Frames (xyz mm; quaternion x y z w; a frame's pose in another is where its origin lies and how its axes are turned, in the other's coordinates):
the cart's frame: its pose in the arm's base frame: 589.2 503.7 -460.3 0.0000 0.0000 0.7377 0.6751
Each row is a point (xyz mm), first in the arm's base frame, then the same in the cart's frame.
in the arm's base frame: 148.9 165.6 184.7
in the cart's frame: -297.8 468.5 645.0
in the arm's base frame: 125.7 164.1 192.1
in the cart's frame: -297.3 491.7 652.4
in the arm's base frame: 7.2 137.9 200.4
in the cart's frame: -312.9 612.1 660.7
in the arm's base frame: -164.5 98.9 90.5
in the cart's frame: -336.6 786.5 550.8
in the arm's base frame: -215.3 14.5 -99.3
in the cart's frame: -416.1 844.6 361.0
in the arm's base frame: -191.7 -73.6 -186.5
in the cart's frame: -506.0 828.9 273.8
